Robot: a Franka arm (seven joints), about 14 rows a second.
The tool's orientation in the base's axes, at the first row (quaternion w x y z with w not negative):
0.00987 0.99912 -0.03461 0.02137
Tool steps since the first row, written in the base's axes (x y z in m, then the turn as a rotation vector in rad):
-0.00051 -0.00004 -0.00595 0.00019 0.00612 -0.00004
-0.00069 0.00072 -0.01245 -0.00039 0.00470 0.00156
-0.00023 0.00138 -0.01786 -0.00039 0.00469 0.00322
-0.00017 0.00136 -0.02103 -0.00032 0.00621 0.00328
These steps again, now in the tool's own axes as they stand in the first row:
-0.00076 -0.00003 0.00592 -0.00023 -0.00612 -0.00008
-0.00128 -0.00090 0.01239 -0.00064 -0.00463 -0.00167
-0.00110 -0.00169 0.01780 -0.00057 -0.00459 -0.00333
-0.00118 -0.00173 0.02097 -0.00060 -0.00611 -0.00342

